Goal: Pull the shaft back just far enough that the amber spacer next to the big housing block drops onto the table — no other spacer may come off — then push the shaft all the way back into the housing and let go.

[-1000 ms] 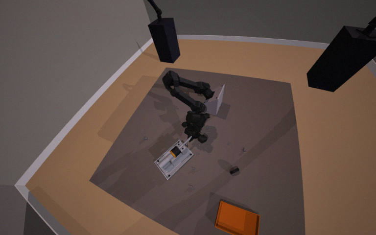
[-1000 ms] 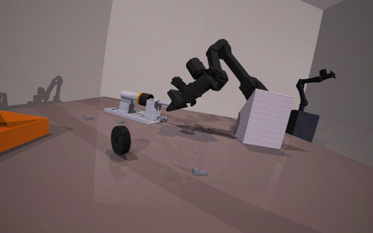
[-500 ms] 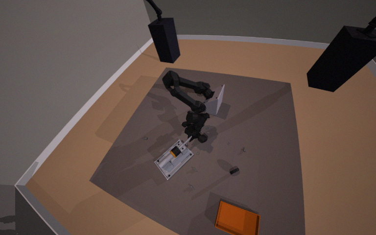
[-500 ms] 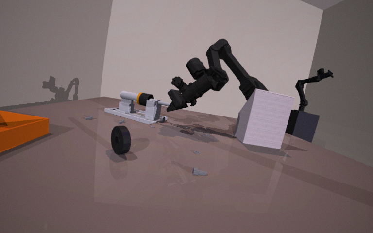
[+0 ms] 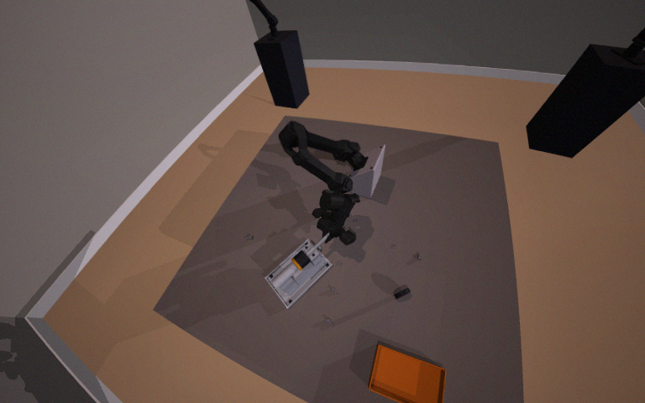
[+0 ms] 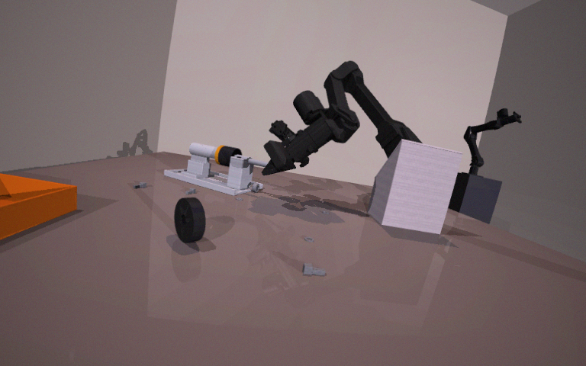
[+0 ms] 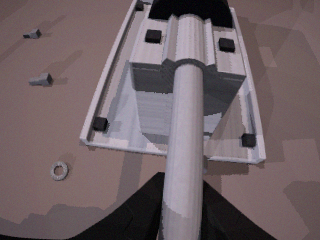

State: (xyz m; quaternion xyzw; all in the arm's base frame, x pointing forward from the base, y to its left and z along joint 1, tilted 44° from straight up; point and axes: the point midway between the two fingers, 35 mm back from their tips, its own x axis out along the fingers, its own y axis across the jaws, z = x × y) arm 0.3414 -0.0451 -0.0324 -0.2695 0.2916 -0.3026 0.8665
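The thin grey shaft is 6 cm ahead of my gripper tip, 2 cm to the right of it and 2 cm above it. Also, from my gripper tip: orange tray 40 cm to the left, 29 cm ahead, 5 cm below; then amber spacer 12 cm ahead, 5 cm to the right, 2 cm above.
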